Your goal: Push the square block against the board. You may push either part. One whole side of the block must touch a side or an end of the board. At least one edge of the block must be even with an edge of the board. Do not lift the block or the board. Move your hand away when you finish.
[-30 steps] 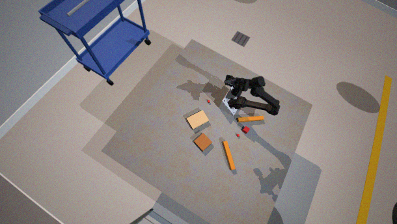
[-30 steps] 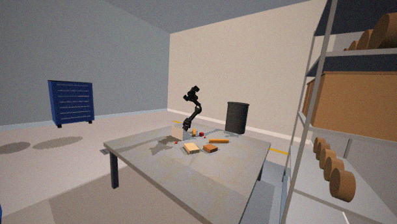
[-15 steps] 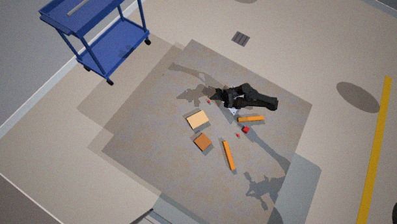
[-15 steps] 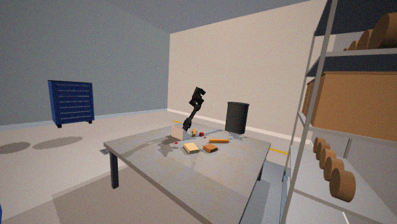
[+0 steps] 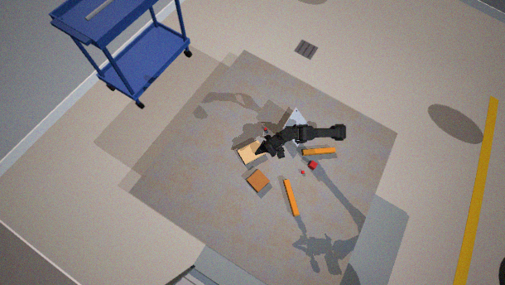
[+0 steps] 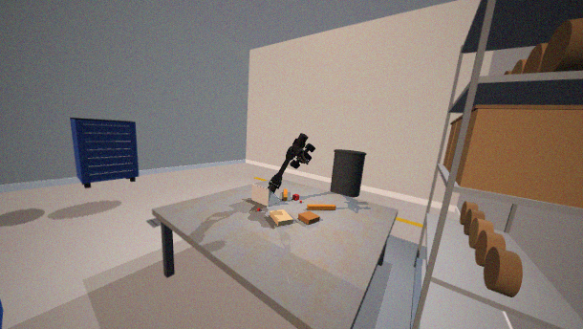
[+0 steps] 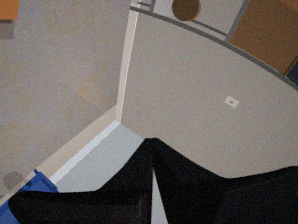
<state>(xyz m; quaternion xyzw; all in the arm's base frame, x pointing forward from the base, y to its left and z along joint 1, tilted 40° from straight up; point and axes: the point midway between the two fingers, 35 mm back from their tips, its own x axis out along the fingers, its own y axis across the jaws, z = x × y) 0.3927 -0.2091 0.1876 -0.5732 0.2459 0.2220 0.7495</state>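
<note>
Right now my gripper tip is 70 mm to the right of the orange-brown square block and 370 mm above it. From my gripper tip the other things lie so: pale wooden slab: 120 mm behind, 80 mm to the right, 370 mm below.
</note>
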